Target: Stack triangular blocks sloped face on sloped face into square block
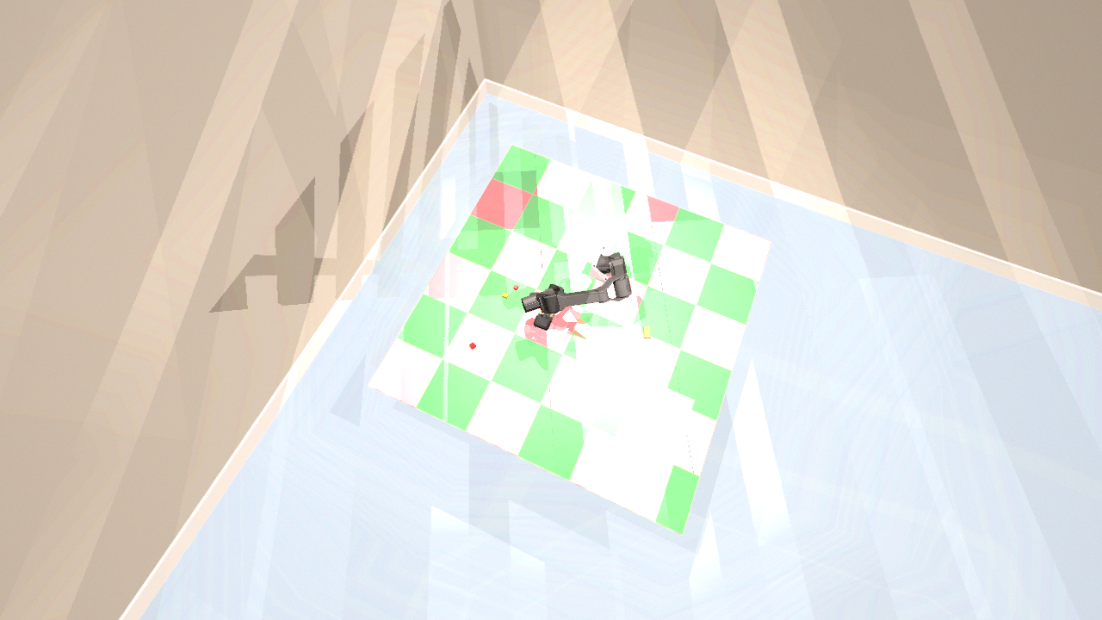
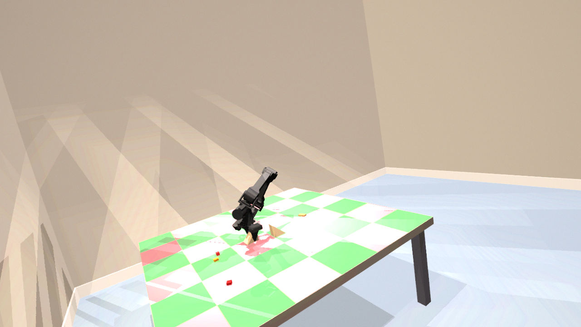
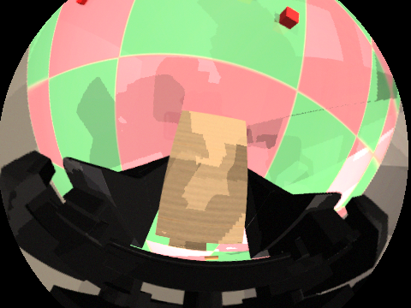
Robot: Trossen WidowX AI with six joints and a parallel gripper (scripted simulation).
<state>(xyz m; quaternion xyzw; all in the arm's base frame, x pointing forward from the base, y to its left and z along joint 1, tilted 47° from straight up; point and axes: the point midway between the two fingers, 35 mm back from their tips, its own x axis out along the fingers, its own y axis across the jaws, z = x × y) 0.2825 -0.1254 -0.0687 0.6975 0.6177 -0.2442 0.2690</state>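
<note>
Right now my gripper tip is 10 mm to the right of the triangular block and 10 mm below it.
</note>
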